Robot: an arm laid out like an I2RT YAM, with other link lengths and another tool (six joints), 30 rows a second.
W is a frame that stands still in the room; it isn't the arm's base.
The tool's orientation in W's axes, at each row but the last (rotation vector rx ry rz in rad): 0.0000 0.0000 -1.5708; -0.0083 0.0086 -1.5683; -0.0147 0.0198 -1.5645; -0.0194 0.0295 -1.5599; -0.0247 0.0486 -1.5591; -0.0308 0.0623 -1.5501; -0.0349 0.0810 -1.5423; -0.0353 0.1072 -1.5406; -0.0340 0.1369 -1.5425; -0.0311 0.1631 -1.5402; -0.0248 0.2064 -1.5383; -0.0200 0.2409 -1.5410; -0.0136 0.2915 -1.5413
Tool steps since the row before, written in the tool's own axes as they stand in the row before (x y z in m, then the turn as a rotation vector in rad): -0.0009 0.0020 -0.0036 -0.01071 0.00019 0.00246; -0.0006 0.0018 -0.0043 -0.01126 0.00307 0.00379; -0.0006 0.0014 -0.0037 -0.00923 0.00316 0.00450; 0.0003 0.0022 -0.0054 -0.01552 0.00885 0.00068; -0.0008 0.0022 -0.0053 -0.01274 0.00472 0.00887; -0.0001 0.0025 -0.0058 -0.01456 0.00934 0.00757; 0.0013 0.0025 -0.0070 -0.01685 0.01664 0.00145; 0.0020 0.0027 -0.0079 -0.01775 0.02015 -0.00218; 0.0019 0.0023 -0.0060 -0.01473 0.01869 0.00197; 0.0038 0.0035 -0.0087 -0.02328 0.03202 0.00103; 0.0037 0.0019 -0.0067 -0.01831 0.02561 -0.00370; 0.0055 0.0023 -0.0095 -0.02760 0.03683 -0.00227; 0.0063 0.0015 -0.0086 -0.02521 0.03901 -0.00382
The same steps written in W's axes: 0.0020 0.0009 -0.0036 0.00019 0.01071 0.00246; 0.0018 0.0006 -0.0043 0.00308 0.01127 0.00376; 0.0013 0.0006 -0.0037 0.00320 0.00924 0.00446; 0.0020 -0.0002 -0.0055 0.00870 0.01561 0.00051; 0.0019 0.0009 -0.0054 0.00499 0.01266 0.00884; 0.0021 0.0003 -0.0059 0.00949 0.01460 0.00730; 0.0020 -0.0010 -0.0072 0.01625 0.01727 0.00073; 0.0020 -0.0016 -0.0082 0.01939 0.01844 -0.00315; 0.0017 -0.0014 -0.0063 0.01846 0.01512 0.00092; 0.0025 -0.0030 -0.0094 0.03138 0.02414 -0.00091; 0.0010 -0.0028 -0.0073 0.02443 0.01952 -0.00521; 0.0007 -0.0041 -0.0104 0.03562 0.02890 -0.00433; -0.0002 -0.0047 -0.0097 0.03747 0.02690 -0.00666
